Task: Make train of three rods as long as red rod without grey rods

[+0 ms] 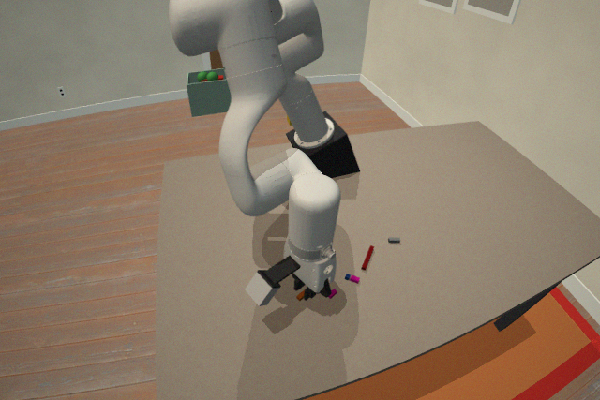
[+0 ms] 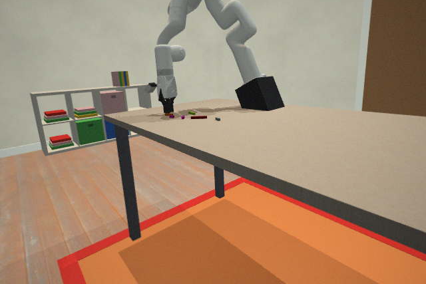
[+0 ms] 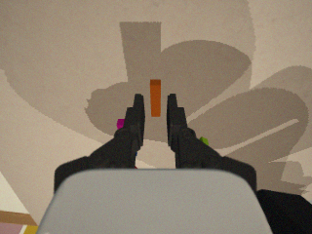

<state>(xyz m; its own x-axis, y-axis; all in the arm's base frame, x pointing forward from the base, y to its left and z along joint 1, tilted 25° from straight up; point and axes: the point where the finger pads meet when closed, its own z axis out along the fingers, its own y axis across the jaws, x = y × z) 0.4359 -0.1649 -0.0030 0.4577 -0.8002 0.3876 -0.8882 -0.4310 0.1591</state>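
My hand is 30 mm above the orange rod. Also, from my hand: blue rod: 10 mm behind, 110 mm to the left, 30 mm below; then red rod: 50 mm behind, 170 mm to the left, 30 mm below; then lime rod: 90 mm behind, 60 mm to the left, 30 mm below.
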